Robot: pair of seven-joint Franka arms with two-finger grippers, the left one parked.
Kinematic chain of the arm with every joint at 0, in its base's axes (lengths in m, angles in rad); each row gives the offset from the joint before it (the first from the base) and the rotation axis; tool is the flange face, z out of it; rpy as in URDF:
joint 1: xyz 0 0 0.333 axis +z
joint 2: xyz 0 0 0 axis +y
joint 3: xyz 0 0 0.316 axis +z
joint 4: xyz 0.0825 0 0 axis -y
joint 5: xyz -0.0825 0 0.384 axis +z
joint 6: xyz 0 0 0 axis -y
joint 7: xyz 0.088 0 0 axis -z
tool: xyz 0 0 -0.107 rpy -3.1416 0 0
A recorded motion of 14 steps. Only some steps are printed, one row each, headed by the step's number.
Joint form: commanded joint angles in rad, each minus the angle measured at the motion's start. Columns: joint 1, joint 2, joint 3, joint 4, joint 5, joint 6, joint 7.
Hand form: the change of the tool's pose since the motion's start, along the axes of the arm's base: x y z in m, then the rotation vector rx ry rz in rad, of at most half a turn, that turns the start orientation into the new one. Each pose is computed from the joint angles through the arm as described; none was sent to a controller.
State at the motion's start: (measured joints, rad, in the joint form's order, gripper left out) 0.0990 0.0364 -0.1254 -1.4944 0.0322 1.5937 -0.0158
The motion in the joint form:
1: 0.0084 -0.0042 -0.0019 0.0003 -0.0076 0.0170 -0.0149
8: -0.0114 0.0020 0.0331 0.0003 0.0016 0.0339 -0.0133
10: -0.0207 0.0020 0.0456 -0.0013 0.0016 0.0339 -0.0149
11: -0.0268 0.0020 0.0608 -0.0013 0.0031 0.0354 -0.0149
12: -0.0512 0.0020 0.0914 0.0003 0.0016 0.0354 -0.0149
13: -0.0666 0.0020 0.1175 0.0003 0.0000 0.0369 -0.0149
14: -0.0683 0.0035 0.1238 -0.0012 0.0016 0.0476 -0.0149
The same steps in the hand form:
1: 0.0004 0.0027 0.0041 -0.0087 -0.0216 0.0206
8: 0.0041 0.0121 0.0022 0.0011 -0.0325 0.0340
10: 0.0041 0.0137 0.0014 0.0015 -0.0309 0.0388
11: 0.0042 0.0189 0.0015 0.0037 -0.0324 0.0478
12: 0.0042 0.0219 0.0023 0.0035 -0.0339 0.0540
13: 0.0042 0.0276 0.0024 0.0031 -0.0354 0.0646
14: 0.0056 0.0303 0.0019 0.0049 -0.0430 0.0688

